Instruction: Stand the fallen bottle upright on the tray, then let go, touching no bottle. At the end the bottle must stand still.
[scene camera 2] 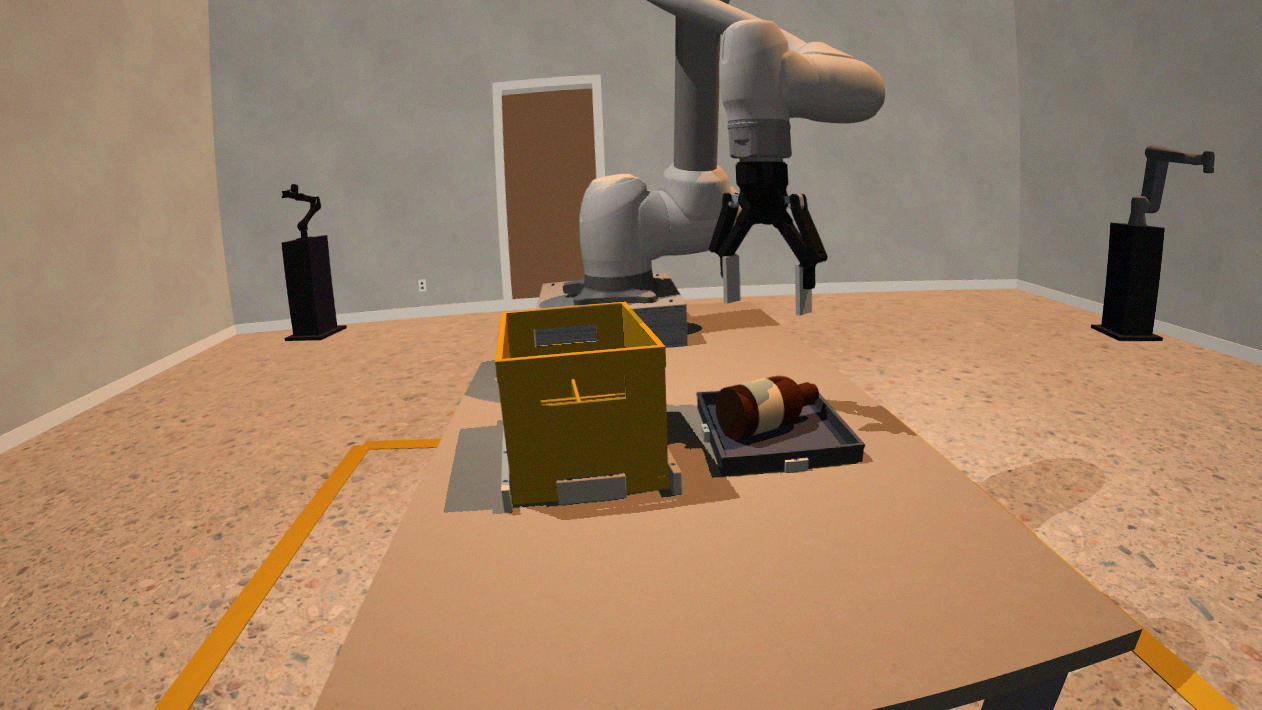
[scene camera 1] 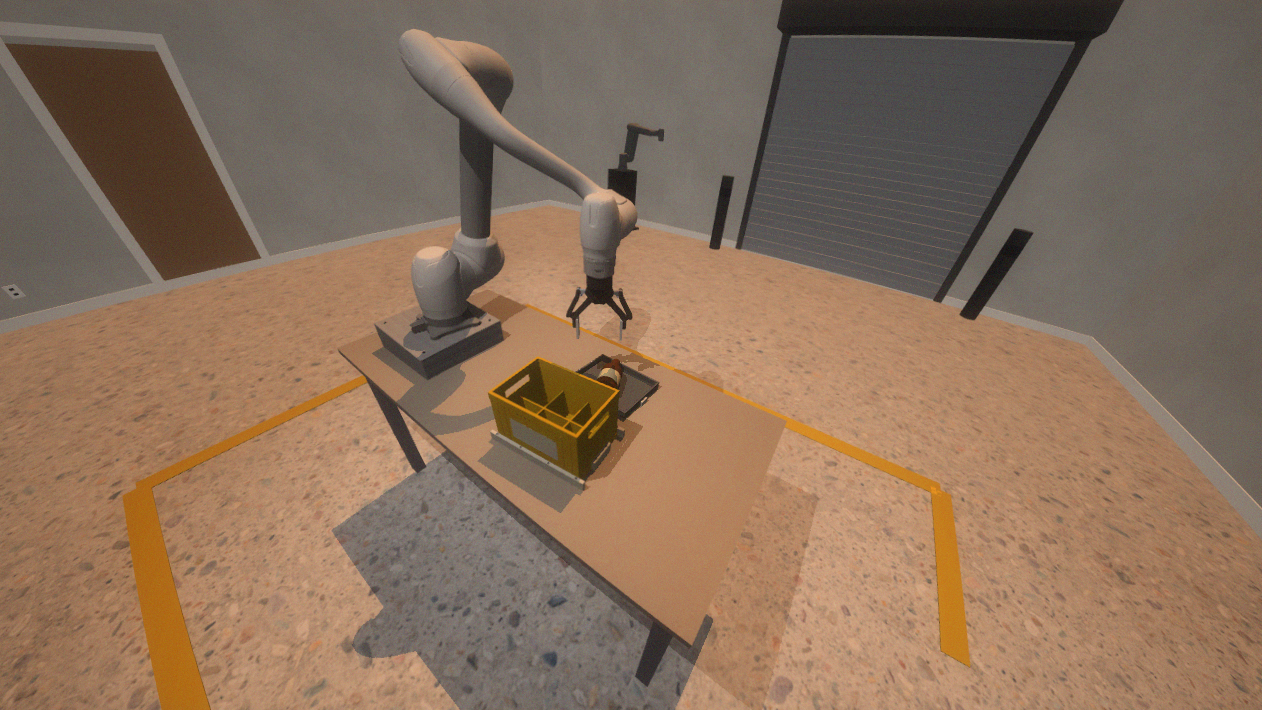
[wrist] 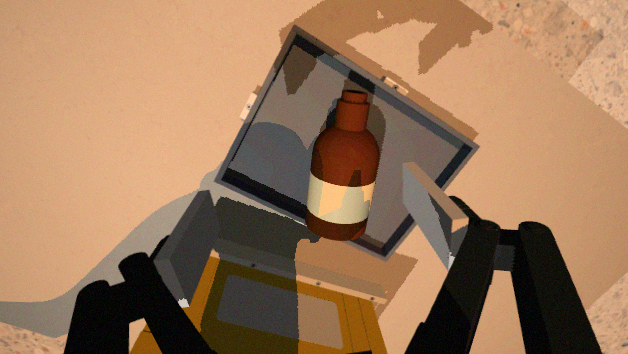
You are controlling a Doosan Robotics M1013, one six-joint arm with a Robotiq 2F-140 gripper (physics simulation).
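Places are measured from the arm's base along level axes (x ahead, y left, z up), in centimetres.
Where they show: gripper, fingertip midpoint: (scene camera 2: 766,307) (scene camera 1: 599,337) (wrist: 308,196); arm's base, link origin: (scene camera 2: 619,293) (scene camera 1: 448,321).
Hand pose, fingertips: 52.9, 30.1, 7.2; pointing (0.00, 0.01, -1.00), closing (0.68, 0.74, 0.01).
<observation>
Each offset is from my fingertips to the top centre of the thing, as dx, dy, dz. Level surfaces: height alone.
A brown bottle @(+5.1, +0.9, -9.1) (scene camera 1: 610,375) (scene camera 2: 766,407) (wrist: 345,155) with a cream label lies on its side in the dark tray (scene camera 1: 644,400) (scene camera 2: 833,454) (wrist: 267,200). In the wrist view its neck points to the top of the picture, and its base reaches the tray's wall nearest the crate. My gripper (scene camera 1: 600,332) (scene camera 2: 766,289) (wrist: 308,196) is wide open and empty, fingers pointing down. It hangs above the tray and bottle, apart from both. In the wrist view the bottle shows between and beyond the two finger pads.
A yellow crate @(+13.4, -25.7, +0.6) (scene camera 1: 538,437) (scene camera 2: 582,432) (wrist: 255,322) with inner dividers stands on the table @(dz -17.0) (scene camera 1: 688,494) (scene camera 2: 706,600) (wrist: 125,100), right beside the tray, held by low pale brackets. Its walls rise higher than the tray. Small pale blocks sit at the tray's sides.
</observation>
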